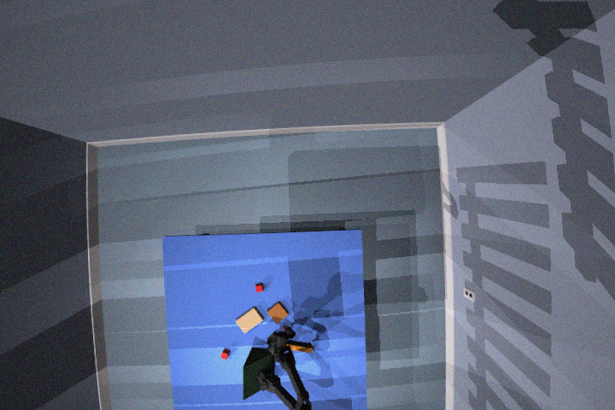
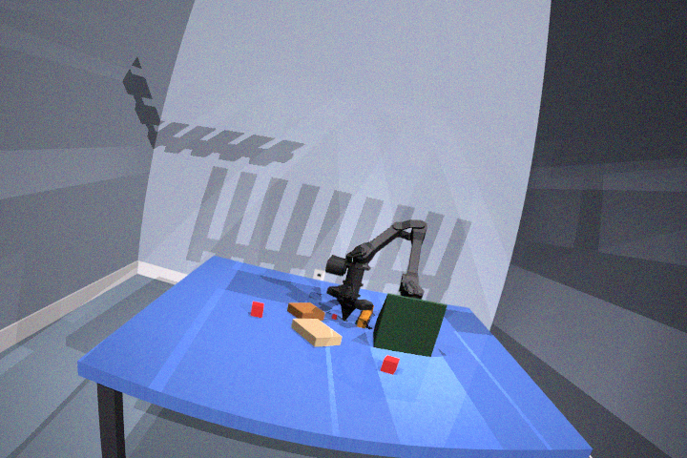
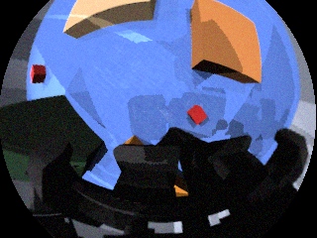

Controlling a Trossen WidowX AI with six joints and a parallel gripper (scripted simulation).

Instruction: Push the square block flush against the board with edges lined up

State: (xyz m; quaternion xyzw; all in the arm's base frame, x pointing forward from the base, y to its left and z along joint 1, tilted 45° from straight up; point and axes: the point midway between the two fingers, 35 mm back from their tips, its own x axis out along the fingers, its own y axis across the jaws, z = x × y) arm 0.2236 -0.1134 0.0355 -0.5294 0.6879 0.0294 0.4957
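Now: the tiny red piece 40 mm ahead of my gripper tip. Also, from my gripper tip: pale tan board 70 mm ahead, 220 mm to the left, 10 mm above; then brown square block 140 mm ahead, 40 mm to the left, 10 mm above; then narrow orange strip 70 mm behind, 80 mm to the right, 10 mm above.
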